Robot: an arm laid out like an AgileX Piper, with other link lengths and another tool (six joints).
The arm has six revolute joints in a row. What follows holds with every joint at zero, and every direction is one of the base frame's. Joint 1 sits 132.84 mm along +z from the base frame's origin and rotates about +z. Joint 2 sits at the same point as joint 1 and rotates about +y. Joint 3 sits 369.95 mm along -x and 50.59 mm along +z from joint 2 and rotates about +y. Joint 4 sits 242.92 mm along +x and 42.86 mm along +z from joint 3 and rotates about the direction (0.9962, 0, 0.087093). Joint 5 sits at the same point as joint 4 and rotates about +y. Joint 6 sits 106.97 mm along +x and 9.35 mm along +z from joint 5 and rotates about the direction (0.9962, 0, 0.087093). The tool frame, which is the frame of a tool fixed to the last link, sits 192.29 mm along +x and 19 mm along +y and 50.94 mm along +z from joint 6; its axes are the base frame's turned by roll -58.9, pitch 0.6 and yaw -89.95 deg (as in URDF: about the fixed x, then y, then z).
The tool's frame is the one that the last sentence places.
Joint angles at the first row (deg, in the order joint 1, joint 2, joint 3, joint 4, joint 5, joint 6):
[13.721, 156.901, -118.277, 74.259, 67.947, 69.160]
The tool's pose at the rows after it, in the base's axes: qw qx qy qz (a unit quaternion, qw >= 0); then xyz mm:
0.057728 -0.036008 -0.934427 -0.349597 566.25 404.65 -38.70
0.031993 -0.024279 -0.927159 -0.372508 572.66 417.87 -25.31
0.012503 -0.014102 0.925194 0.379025 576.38 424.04 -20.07
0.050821 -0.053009 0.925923 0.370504 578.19 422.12 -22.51
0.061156 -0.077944 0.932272 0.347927 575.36 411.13 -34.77
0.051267 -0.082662 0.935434 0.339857 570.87 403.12 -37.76
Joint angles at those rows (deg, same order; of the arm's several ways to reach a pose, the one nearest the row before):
[13.910, 157.021, -118.276, 76.697, 67.822, 69.036]
[14.563, 157.020, -118.275, 80.144, 67.549, 64.859]
[14.941, 157.065, -118.275, 81.134, 67.489, 57.831]
[14.877, 157.065, -118.276, 79.995, 67.367, 51.997]
[14.371, 157.065, -118.276, 76.531, 67.376, 50.348]
[13.824, 156.830, -118.279, 74.600, 68.326, 51.536]

